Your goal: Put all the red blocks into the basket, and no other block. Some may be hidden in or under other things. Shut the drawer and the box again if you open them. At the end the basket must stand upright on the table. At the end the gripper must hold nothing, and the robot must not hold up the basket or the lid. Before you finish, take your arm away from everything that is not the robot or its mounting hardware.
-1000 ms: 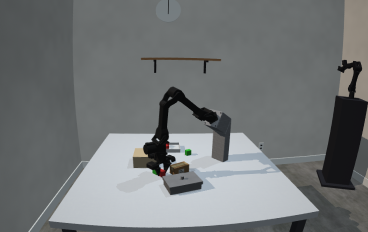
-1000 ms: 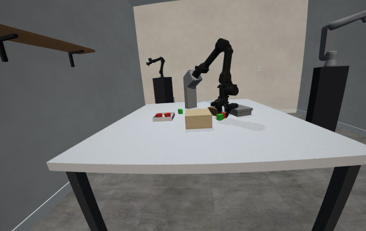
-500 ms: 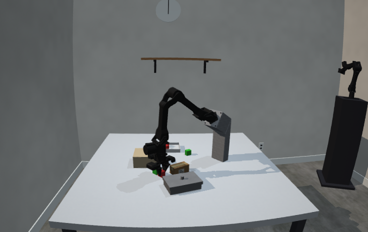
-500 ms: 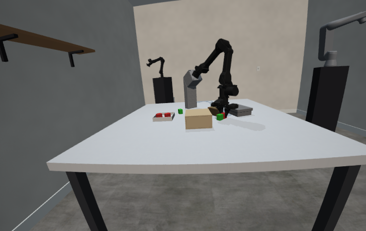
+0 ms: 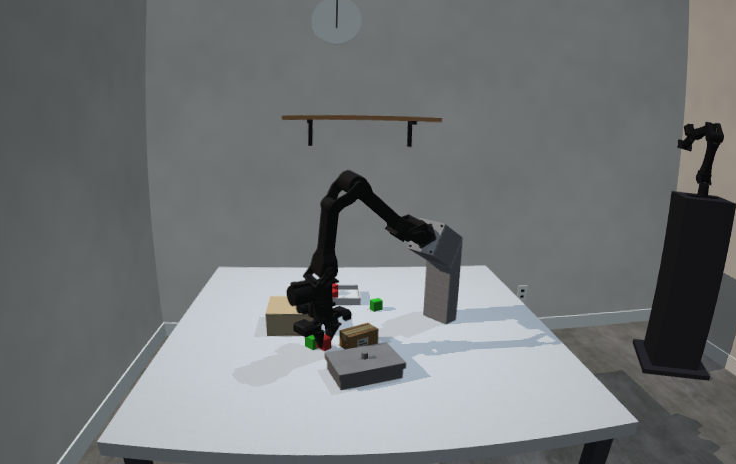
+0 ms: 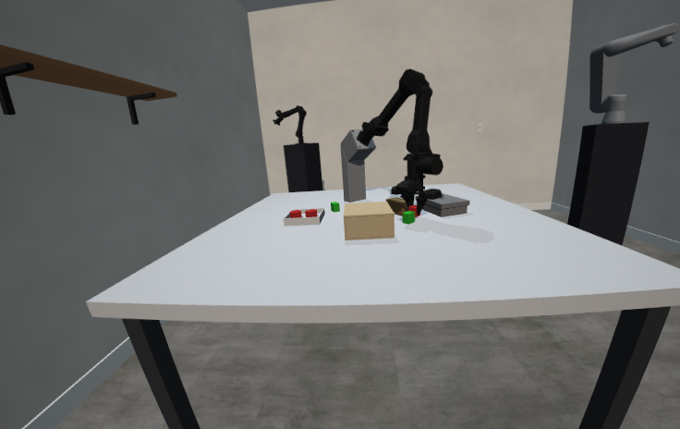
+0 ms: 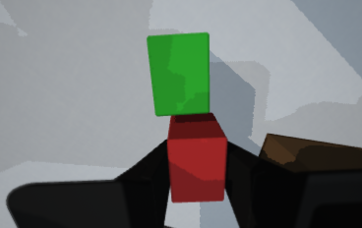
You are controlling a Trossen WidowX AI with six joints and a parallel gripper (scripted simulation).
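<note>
Now: the shallow basket 14 cm ahead of my hand, 42 cm to the right of it and 4 cm below it. The rest, counted from my hand: cardboard box 8 cm behind, 8 cm to the right, 2 cm below; then knobbed lid 16 cm behind, 7 cm to the left; then dark grey box 16 cm behind, 7 cm to the left, 4 cm below.
</note>
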